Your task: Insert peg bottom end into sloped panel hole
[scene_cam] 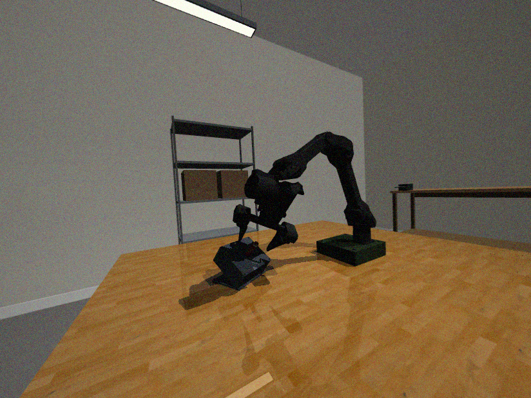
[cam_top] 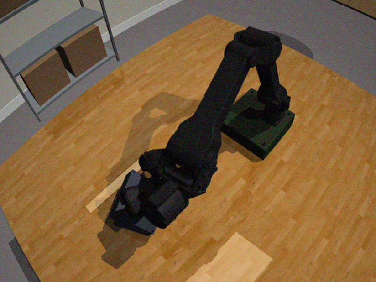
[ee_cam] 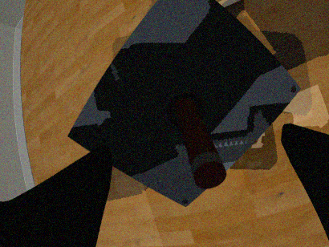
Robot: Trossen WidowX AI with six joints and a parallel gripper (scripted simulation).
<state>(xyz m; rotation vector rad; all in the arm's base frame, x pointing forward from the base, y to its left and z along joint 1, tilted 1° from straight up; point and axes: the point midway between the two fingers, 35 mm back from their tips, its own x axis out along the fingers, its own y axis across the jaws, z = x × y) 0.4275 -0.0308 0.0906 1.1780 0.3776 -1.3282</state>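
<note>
Now: gripper tip 10 mm above the round peg. Round my gripper tip: sloped panel: 50 mm below, 40 mm to the right, 20 mm ahead.
</note>
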